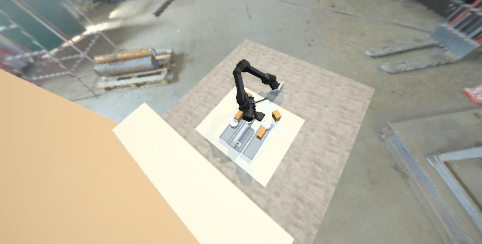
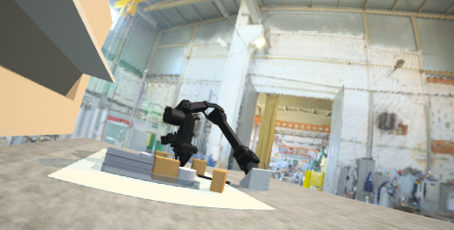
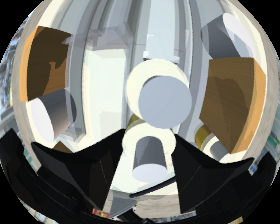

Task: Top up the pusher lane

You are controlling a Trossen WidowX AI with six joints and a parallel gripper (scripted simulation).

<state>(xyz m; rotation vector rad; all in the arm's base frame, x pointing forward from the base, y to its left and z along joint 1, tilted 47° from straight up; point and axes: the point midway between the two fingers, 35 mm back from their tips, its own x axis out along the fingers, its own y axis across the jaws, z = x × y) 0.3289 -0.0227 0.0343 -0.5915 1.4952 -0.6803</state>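
My gripper tip is now 150 mm short of the grey lane unit, 20 mm to the right of it and 10 mm above it.
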